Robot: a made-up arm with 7 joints. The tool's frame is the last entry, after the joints.
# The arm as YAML. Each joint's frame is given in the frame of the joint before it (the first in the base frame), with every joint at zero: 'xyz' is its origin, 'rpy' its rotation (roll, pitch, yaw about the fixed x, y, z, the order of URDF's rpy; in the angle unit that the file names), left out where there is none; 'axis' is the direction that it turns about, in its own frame. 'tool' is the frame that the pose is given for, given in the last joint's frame.
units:
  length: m
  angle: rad
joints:
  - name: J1
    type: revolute
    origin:
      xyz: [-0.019, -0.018, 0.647]
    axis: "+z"
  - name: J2
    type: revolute
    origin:
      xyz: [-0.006, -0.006, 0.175]
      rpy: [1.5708, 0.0, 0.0]
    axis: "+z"
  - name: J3
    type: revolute
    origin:
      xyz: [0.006, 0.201, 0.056]
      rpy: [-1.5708, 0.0, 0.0]
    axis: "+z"
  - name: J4
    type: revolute
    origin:
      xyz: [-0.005, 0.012, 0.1]
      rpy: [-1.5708, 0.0, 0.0]
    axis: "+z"
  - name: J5
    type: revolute
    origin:
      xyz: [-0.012, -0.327, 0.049]
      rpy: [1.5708, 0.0, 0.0]
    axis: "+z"
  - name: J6
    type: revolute
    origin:
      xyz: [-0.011, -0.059, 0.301]
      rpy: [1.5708, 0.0, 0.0]
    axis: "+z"
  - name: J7
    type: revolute
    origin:
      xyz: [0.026, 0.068, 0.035]
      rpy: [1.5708, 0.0, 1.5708]
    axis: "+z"
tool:
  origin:
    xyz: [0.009, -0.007, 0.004]
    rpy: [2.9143, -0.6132, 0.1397]
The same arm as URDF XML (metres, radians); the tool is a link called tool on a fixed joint. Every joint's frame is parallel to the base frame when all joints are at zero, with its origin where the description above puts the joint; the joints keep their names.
<robot name="arm">
  <link name="base"/>
  <link name="link1"/>
  <link name="link2"/>
  <link name="link3"/>
  <link name="link4"/>
  <link name="link5"/>
  <link name="link6"/>
  <link name="link7"/>
  <link name="tool"/>
  <joint name="J1" type="continuous">
    <parent link="base"/>
    <child link="link1"/>
    <origin xyz="-0.019 -0.018 0.647" rpy="0 0 0"/>
    <axis xyz="0 0 1"/>
  </joint>
  <joint name="J2" type="continuous">
    <parent link="link1"/>
    <child link="link2"/>
    <origin xyz="-0.006 -0.006 0.175" rpy="0 0 0"/>
    <axis xyz="0 -1 0"/>
  </joint>
  <joint name="J3" type="continuous">
    <parent link="link2"/>
    <child link="link3"/>
    <origin xyz="0.006 -0.056 0.201" rpy="0 0 0"/>
    <axis xyz="0 0 1"/>
  </joint>
  <joint name="J4" type="continuous">
    <parent link="link3"/>
    <child link="link4"/>
    <origin xyz="-0.005 0.012 0.1" rpy="0 0 0"/>
    <axis xyz="0 1 0"/>
  </joint>
  <joint name="J5" type="continuous">
    <parent link="link4"/>
    <child link="link5"/>
    <origin xyz="-0.012 0.049 0.327" rpy="0 0 0"/>
    <axis xyz="0 0 1"/>
  </joint>
  <joint name="J6" type="continuous">
    <parent link="link5"/>
    <child link="link6"/>
    <origin xyz="-0.011 -0.059 0.301" rpy="0 0 0"/>
    <axis xyz="0 -1 0"/>
  </joint>
  <joint name="J7" type="continuous">
    <parent link="link6"/>
    <child link="link7"/>
    <origin xyz="0.026 -0.035 0.068" rpy="0 0 0"/>
    <axis xyz="1 0 0"/>
  </joint>
  <joint name="tool_joint" type="fixed">
    <parent link="link7"/>
    <child link="tool"/>
    <origin xyz="0.004 0.007 0.009" rpy="0.0124 -0.9439 -0.1954"/>
  </joint>
</robot>

